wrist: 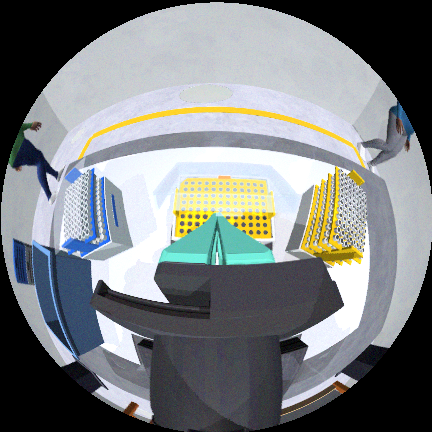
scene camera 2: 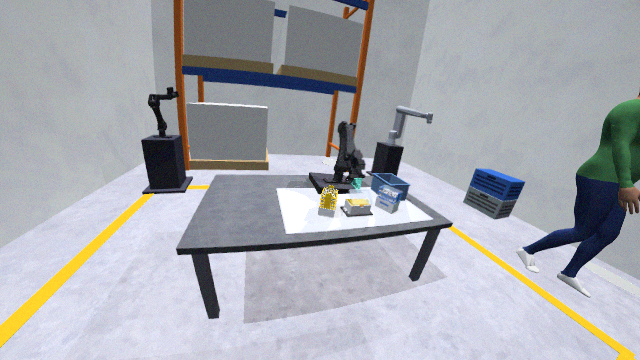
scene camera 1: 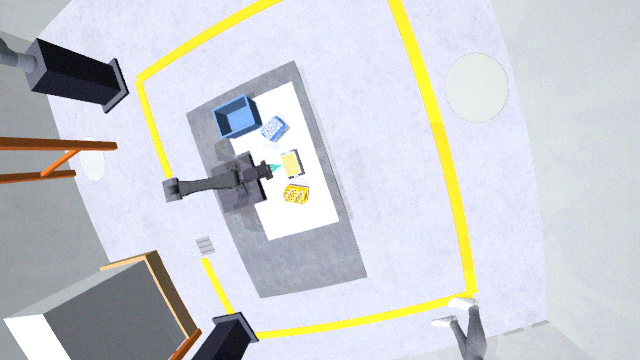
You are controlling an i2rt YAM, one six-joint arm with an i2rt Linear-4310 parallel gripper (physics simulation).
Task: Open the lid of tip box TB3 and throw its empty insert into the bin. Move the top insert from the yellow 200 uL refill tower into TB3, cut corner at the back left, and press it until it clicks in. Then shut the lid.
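TB3 (scene camera 1: 302,166) (scene camera 2: 357,209) stands mid-mat with its perforated yellow insert (scene camera 1: 290,164) (wrist: 195,219) inside. In the wrist view its clear lid (wrist: 225,201) is tilted partly open; the insert's near rows show uncovered below the lid's near edge. My gripper (scene camera 1: 280,167) (scene camera 2: 356,186) (wrist: 216,218) is shut and empty, its teal fingertips at the robot-side edge of TB3, close to the lid edge; contact cannot be told. The yellow tower (scene camera 1: 296,194) (scene camera 2: 328,201) (wrist: 320,220) stands beside TB3, its top insert (wrist: 350,215) full of tips. The blue bin (scene camera 1: 255,112) (scene camera 2: 378,187) (wrist: 72,295) is on the other side.
A blue tip tower (scene camera 1: 274,128) (scene camera 2: 388,200) (wrist: 80,215) stands between TB3 and the bin. These stand on a white mat (scene camera 1: 320,210) (scene camera 2: 300,220) on the grey table (scene camera 1: 300,265) (scene camera 2: 225,220). A person in green (scene camera 2: 620,145) (wrist: 30,150) is away from the table.
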